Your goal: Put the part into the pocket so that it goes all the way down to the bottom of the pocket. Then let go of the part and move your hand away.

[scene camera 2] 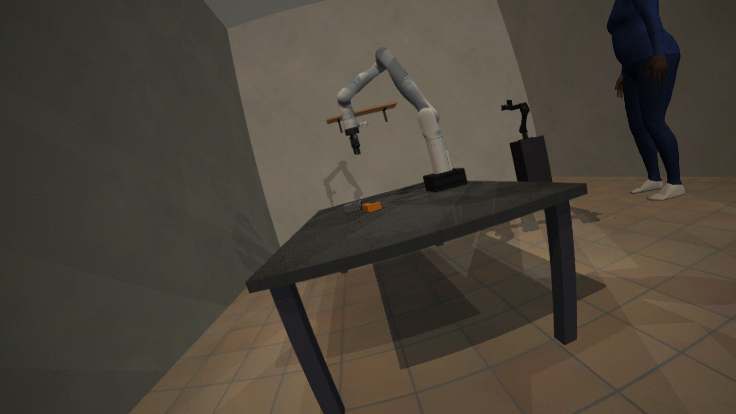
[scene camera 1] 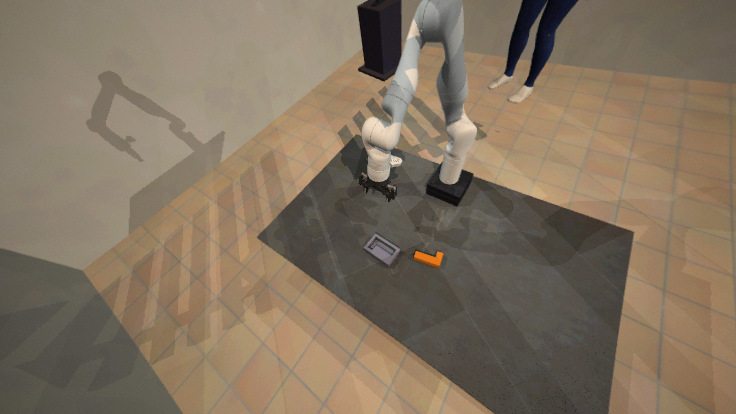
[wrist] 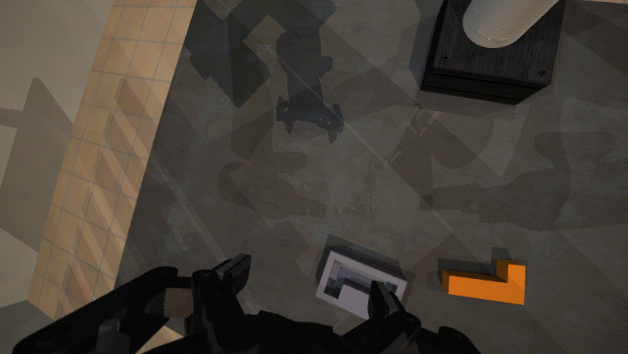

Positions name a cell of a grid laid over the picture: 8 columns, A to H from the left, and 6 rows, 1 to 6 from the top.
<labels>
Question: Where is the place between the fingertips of the gripper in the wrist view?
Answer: D5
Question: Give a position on an orange L-shaped part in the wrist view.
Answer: G5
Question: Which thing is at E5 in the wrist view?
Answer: A grey pocket block.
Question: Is the gripper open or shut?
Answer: Open.
</labels>
